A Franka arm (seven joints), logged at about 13 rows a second.
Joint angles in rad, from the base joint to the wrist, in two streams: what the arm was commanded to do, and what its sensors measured. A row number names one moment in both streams.
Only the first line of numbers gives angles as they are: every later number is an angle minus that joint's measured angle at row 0.
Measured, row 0: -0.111 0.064 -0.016 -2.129 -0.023 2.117 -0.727
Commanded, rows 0 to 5: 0.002 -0.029 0.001 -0.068 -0.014 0.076 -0.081; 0.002 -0.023 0.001 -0.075 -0.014 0.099 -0.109; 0.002 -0.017 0.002 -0.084 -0.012 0.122 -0.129; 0.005 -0.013 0.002 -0.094 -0.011 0.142 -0.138; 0.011 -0.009 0.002 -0.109 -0.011 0.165 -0.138; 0.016 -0.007 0.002 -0.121 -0.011 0.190 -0.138
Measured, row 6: 0.004 0.002 0.003 -0.084 -0.001 0.139 -0.122
